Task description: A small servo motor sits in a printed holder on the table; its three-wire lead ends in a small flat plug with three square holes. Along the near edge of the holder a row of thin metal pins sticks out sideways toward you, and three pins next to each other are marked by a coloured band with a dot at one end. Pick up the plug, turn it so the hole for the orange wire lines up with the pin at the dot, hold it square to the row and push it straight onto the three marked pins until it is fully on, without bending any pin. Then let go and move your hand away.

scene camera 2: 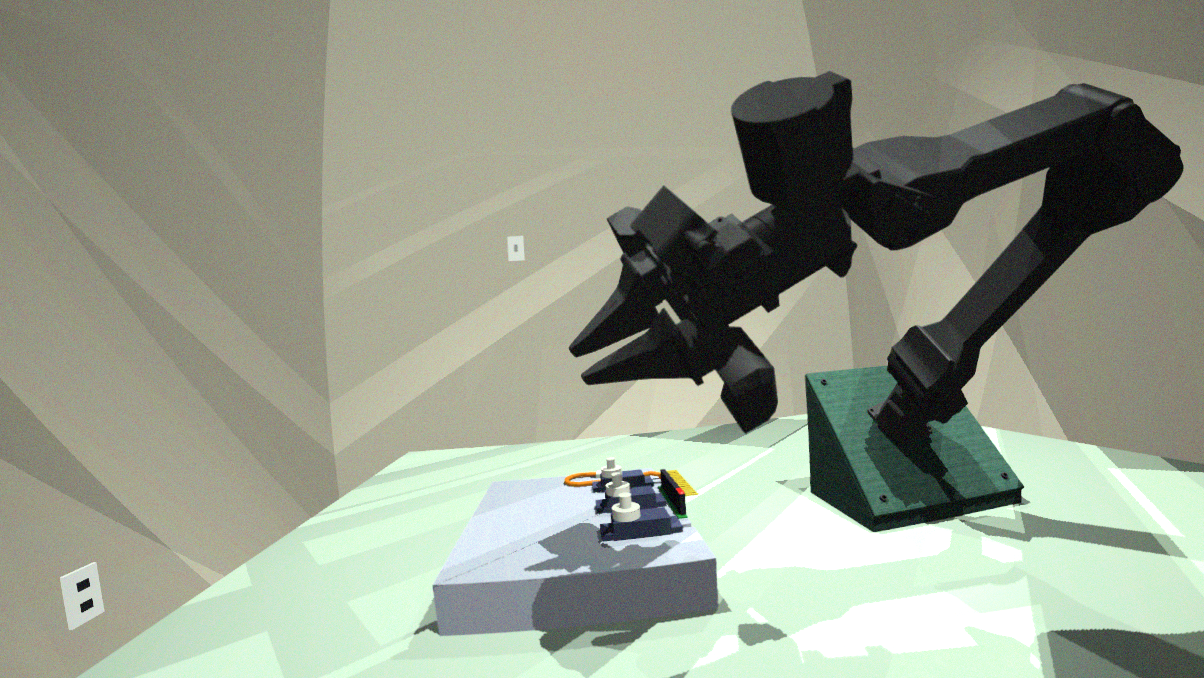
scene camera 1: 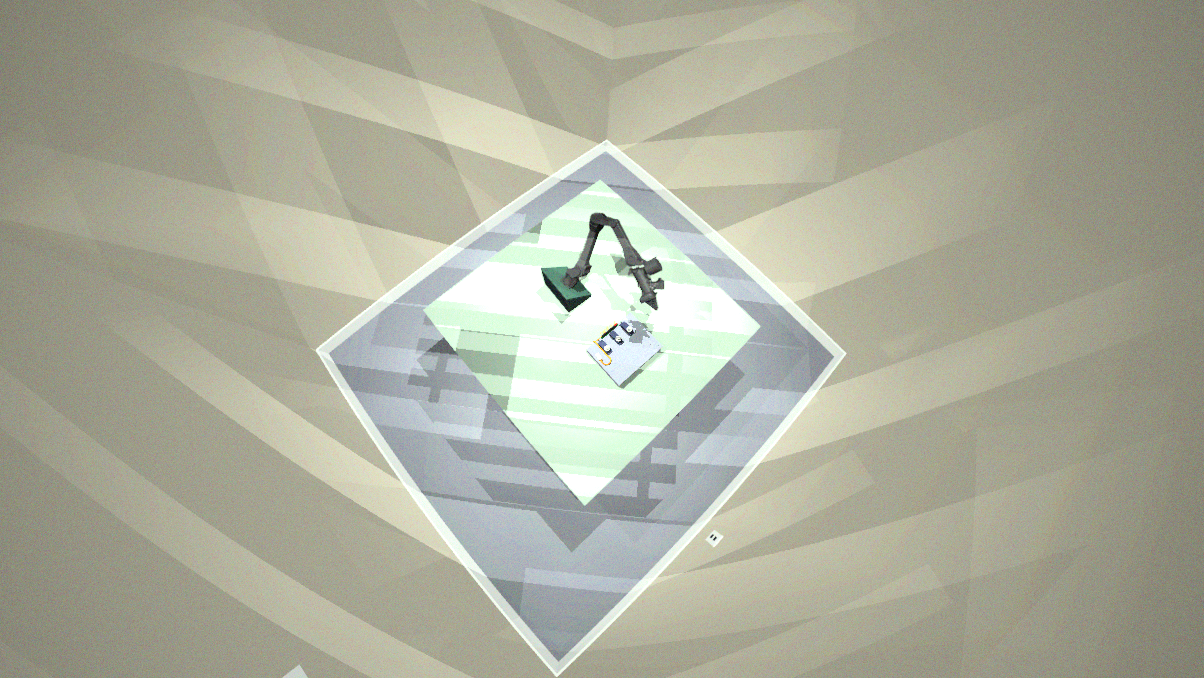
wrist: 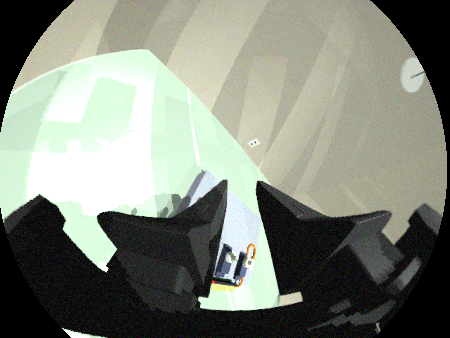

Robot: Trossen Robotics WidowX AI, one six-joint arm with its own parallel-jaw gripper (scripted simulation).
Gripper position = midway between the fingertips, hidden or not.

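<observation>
Scene camera 2 has the gripper (scene camera 2: 577,366), plus a grey holder (scene camera 2: 531,557). Wrist view has the gripper (wrist: 242,185), plus the holder (wrist: 242,227).
</observation>
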